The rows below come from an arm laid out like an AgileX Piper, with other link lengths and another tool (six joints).
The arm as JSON. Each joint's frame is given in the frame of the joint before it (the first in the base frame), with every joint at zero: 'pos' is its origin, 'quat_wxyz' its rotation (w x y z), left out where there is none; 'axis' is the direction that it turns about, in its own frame. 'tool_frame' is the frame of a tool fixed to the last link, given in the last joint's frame.
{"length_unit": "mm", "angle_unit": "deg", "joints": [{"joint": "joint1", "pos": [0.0, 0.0, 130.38], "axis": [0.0, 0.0, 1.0]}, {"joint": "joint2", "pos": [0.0, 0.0, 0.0], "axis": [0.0, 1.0, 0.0]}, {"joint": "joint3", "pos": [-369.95, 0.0, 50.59], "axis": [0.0, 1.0, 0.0]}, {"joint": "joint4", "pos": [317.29, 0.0, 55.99], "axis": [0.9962, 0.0, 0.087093]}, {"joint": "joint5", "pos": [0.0, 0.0, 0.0], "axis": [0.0, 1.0, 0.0]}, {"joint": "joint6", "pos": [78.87, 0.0, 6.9], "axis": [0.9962, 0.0, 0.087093]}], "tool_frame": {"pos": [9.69, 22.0, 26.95], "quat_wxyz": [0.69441, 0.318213, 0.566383, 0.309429]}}
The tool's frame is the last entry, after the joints.
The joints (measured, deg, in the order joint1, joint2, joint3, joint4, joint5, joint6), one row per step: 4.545, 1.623, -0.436, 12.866, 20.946, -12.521; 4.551, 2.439, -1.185, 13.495, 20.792, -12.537; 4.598, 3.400, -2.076, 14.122, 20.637, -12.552; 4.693, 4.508, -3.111, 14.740, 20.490, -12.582; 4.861, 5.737, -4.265, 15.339, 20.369, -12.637; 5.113, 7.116, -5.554, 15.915, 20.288, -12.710; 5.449, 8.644, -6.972, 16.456, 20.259, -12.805; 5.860, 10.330, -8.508, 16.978, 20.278, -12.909; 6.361, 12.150, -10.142, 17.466, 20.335, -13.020; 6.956, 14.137, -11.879, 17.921, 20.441, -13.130; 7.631, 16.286, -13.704, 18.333, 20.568, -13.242; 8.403, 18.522, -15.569, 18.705, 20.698, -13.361; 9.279, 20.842, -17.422, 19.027, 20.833, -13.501; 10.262, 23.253, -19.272, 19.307, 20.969, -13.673; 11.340, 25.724, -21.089, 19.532, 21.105, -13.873
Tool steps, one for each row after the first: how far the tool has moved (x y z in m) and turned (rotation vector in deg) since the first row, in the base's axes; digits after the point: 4 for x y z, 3 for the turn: 0.0010, 0.0001, 0.0053, 0.619, -0.035, 0.017; 0.0021, 0.0002, 0.0115, 1.238, -0.068, 0.072; 0.0036, 0.0005, 0.0186, 1.832, -0.091, 0.178; 0.0053, 0.0008, 0.0264, 2.381, -0.090, 0.366; 0.0074, 0.0012, 0.0348, 2.886, -0.036, 0.650; 0.0100, 0.0018, 0.0439, 3.328, 0.085, 1.033; 0.0131, 0.0026, 0.0535, 3.733, 0.294, 1.503; 0.0167, 0.0036, 0.0635, 4.089, 0.576, 2.070; 0.0210, 0.0049, 0.0739, 4.399, 0.972, 2.739; 0.0262, 0.0066, 0.0844, 4.650, 1.463, 3.489; 0.0320, 0.0085, 0.0949, 4.842, 2.004, 4.333; 0.0384, 0.0110, 0.1049, 4.945, 2.642, 5.281; 0.0456, 0.0139, 0.1143, 4.954, 3.368, 6.340; 0.0534, 0.0175, 0.1231, 4.856, 4.176, 7.495
